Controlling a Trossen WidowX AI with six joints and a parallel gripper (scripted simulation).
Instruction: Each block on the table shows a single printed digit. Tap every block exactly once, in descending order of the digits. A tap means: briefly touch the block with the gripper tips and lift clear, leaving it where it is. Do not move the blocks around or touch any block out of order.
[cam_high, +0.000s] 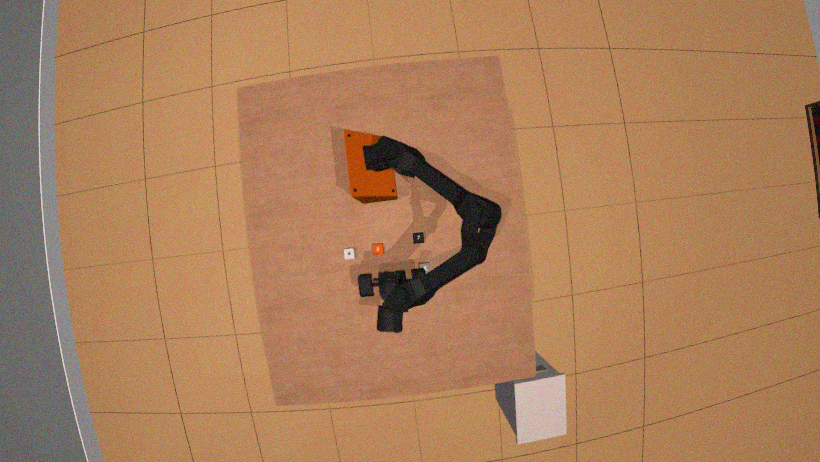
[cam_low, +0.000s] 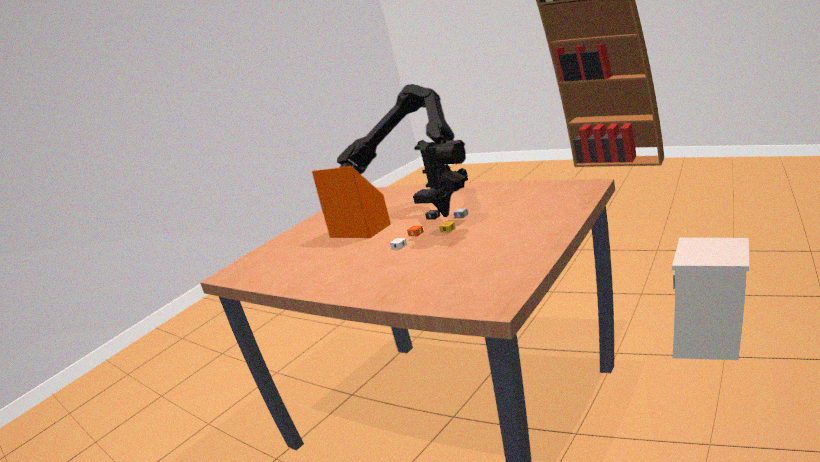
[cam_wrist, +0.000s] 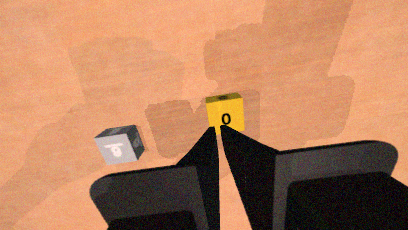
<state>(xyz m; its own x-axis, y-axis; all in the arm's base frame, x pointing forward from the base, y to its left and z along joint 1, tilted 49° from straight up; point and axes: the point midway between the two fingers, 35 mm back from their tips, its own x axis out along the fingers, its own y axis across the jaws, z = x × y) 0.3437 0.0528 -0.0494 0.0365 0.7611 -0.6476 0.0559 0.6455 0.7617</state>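
The yellow block lies 1 cm to the right of my gripper tip and 3 cm below it. Round my gripper tip: black block 11 cm behind, 9 cm to the left, 3 cm below; orange block 9 cm behind, 3 cm to the right, 3 cm below; grey block 1 cm behind, 10 cm to the left, 3 cm below.
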